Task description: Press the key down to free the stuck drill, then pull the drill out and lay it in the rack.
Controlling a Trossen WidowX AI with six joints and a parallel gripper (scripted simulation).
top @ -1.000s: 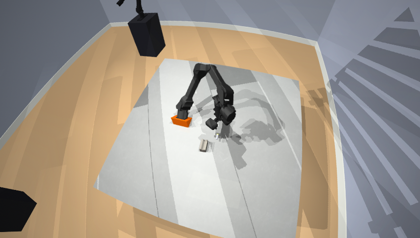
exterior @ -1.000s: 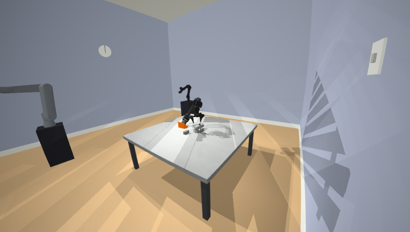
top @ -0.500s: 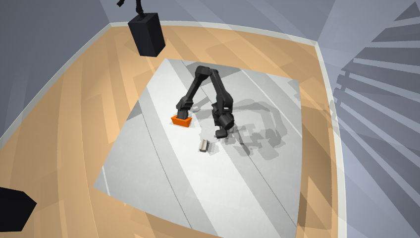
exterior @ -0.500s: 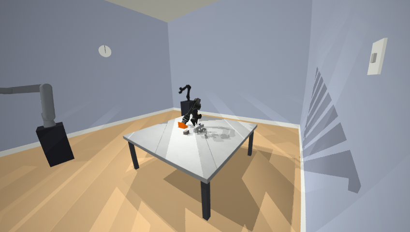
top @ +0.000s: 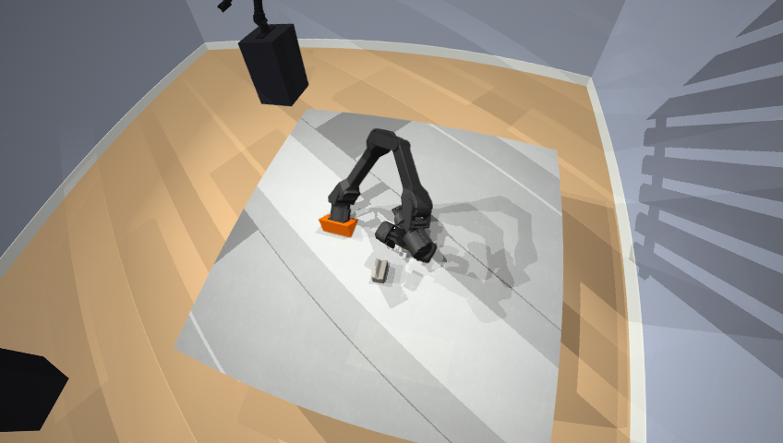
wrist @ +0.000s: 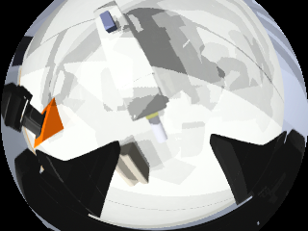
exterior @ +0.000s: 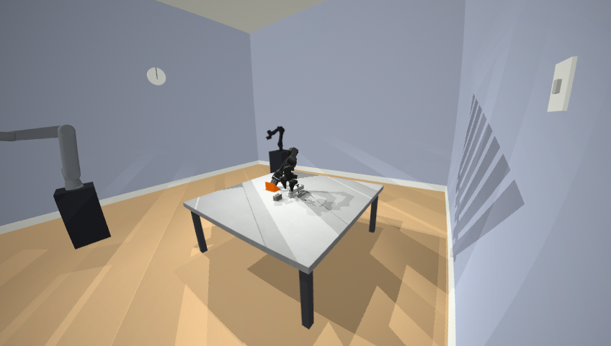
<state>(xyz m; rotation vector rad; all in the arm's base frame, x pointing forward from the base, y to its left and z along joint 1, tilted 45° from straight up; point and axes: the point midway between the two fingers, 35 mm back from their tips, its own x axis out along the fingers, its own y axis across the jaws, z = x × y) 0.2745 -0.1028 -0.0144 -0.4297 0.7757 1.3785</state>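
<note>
Right now the yellow drill is 50 mm to the left of my gripper tip, 30 mm below it and 10 mm behind it. Round my gripper tip: rack (70 mm behind, 60 mm to the right, 60 mm below); dark blue key (140 mm to the left, 20 mm below, 20 mm behind).
</note>
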